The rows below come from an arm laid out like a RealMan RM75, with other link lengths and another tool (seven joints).
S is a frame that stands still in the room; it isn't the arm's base.
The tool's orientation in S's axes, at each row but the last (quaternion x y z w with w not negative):
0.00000 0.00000 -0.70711 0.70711
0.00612 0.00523 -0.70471 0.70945
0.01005 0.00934 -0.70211 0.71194
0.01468 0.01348 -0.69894 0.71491
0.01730 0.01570 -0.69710 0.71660
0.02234 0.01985 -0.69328 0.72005
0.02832 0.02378 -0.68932 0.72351
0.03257 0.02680 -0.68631 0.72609
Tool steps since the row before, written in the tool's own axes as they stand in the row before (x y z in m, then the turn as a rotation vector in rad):
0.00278 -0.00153 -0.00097 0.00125 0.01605 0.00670
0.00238 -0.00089 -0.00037 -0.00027 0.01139 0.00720
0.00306 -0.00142 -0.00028 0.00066 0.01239 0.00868
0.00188 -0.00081 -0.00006 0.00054 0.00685 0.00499
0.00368 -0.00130 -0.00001 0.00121 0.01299 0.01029
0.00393 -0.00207 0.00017 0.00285 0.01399 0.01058
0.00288 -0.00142 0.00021 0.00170 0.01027 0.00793
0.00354 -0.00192 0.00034 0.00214 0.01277 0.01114
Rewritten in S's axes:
-0.00153 -0.00278 -0.00097 0.01605 -0.00125 0.00670
-0.00087 -0.00238 -0.00041 0.01138 0.00023 0.00722
-0.00138 -0.00307 -0.00037 0.01239 -0.00073 0.00867
-0.00077 -0.00189 -0.00014 0.00685 -0.00058 0.00498
-0.00120 -0.00371 -0.00019 0.01300 -0.00133 0.01026
-0.00192 -0.00401 -0.00007 0.01406 -0.00295 0.01046
-0.00128 -0.00295 -0.00001 0.01030 -0.00178 0.00787
-0.00172 -0.00366 0.00002 0.01281 -0.00235 0.01106

